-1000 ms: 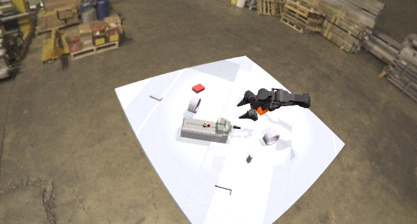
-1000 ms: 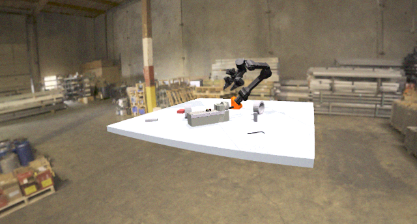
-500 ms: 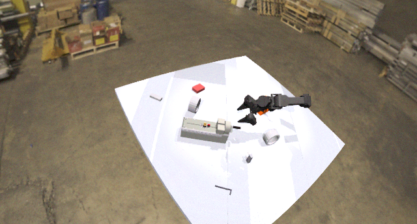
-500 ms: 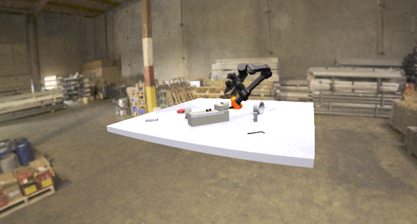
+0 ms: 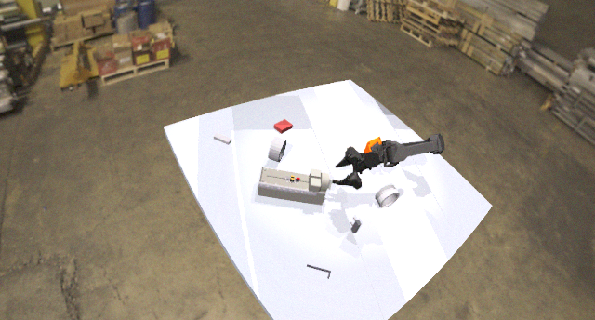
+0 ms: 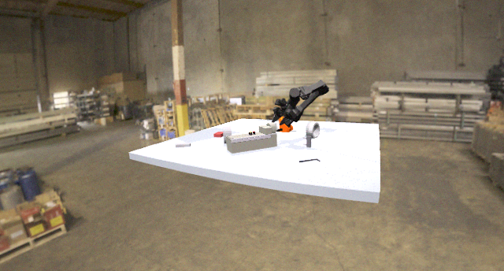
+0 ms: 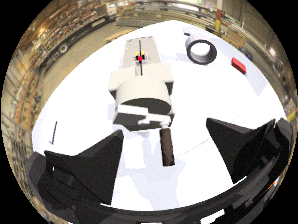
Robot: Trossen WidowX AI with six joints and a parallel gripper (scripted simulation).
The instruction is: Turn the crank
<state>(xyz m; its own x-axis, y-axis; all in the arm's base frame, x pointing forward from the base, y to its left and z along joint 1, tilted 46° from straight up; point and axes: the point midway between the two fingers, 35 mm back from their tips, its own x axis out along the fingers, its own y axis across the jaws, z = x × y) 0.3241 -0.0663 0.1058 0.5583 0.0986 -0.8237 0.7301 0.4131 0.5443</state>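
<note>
The dark crank handle lies 10 mm behind my gripper tip, 10 mm to the left of it and 40 mm below it. From my gripper tip the other things lie so: hex key: 290 mm ahead, 250 mm to the left, 110 mm below; then red pointer: 120 mm ahead, 90 mm to the right, 30 mm below; then small clip: 60 mm ahead, 190 mm to the left, 80 mm below.
</note>
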